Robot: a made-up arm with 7 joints. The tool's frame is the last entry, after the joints.
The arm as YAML. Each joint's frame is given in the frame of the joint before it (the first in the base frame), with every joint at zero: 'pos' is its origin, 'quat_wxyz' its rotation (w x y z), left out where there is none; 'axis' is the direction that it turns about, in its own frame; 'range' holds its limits. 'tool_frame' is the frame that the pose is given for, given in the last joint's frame.
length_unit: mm
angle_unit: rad
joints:
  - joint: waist
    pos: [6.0, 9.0, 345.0]
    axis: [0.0, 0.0, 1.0]
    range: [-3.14, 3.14]
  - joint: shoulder
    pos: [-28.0, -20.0, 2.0]
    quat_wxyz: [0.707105, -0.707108, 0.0, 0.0]
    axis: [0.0, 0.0, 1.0]
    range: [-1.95, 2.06]
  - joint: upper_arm
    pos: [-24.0, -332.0, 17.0]
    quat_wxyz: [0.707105, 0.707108, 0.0, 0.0]
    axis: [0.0, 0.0, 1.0]
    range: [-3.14, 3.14]
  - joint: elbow
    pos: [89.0, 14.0, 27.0]
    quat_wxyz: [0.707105, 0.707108, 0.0, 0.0]
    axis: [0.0, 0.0, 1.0]
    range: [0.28, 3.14]
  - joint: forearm
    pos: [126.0, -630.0, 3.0]
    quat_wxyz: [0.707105, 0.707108, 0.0, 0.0]
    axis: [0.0, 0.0, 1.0]
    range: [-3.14, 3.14]
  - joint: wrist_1
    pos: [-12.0, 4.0, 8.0]
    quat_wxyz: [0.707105, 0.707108, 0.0, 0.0]
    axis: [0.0, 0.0, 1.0]
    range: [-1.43, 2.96]
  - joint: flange
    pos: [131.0, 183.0, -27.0]
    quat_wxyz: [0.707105, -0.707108, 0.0, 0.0]
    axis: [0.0, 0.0, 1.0]
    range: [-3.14, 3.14]
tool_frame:
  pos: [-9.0, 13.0, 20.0]
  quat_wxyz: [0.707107, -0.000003, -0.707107, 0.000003]
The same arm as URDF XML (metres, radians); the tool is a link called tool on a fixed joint. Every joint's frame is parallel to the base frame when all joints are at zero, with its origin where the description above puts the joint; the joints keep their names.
<robot name="arm">
  <joint name="tool_fixed" type="fixed">
    <parent link="link7"/>
    <child link="tool"/>
    <origin xyz="-0.0090 -0.0130 -0.0200" rpy="3.1416 1.5708 0.0000"/>
  </joint>
  <joint name="flange" type="revolute">
    <parent link="link6"/>
    <child link="link7"/>
    <origin xyz="0.1310 -0.0270 -0.1830"/>
    <axis xyz="0 0 -1"/>
    <limit lower="-3.1400" upper="3.1400"/>
  </joint>
  <joint name="wrist_1" type="revolute">
    <parent link="link5"/>
    <child link="link6"/>
    <origin xyz="-0.0120 -0.0040 -0.0080"/>
    <axis xyz="0 1 0"/>
    <limit lower="-1.4300" upper="2.9600"/>
  </joint>
  <joint name="forearm" type="revolute">
    <parent link="link4"/>
    <child link="link5"/>
    <origin xyz="0.1260 -0.0030 -0.6300"/>
    <axis xyz="0 0 -1"/>
    <limit lower="-3.1400" upper="3.1400"/>
  </joint>
  <joint name="elbow" type="revolute">
    <parent link="link3"/>
    <child link="link4"/>
    <origin xyz="0.0890 0.0140 0.0270"/>
    <axis xyz="0 -1 0"/>
    <limit lower="0.2800" upper="3.1400"/>
  </joint>
  <joint name="upper_arm" type="revolute">
    <parent link="link2"/>
    <child link="link3"/>
    <origin xyz="-0.0240 0.0170 0.3320"/>
    <axis xyz="0 0 1"/>
    <limit lower="-3.1400" upper="3.1400"/>
  </joint>
  <joint name="shoulder" type="revolute">
    <parent link="link1"/>
    <child link="link2"/>
    <origin xyz="-0.0280 -0.0200 0.0020"/>
    <axis xyz="0 1 0"/>
    <limit lower="-1.9500" upper="2.0600"/>
  </joint>
  <joint name="waist" type="revolute">
    <parent link="base_link"/>
    <child link="link1"/>
    <origin xyz="0.0060 0.0090 0.3450"/>
    <axis xyz="0 0 1"/>
    <limit lower="-3.1400" upper="3.1400"/>
  </joint>
  <link name="base_link"/>
  <link name="link1"/>
  <link name="link2"/>
  <link name="link3"/>
  <link name="link4"/>
  <link name="link5"/>
  <link name="link6"/>
  <link name="link7"/>
  <link name="tool"/>
</robot>

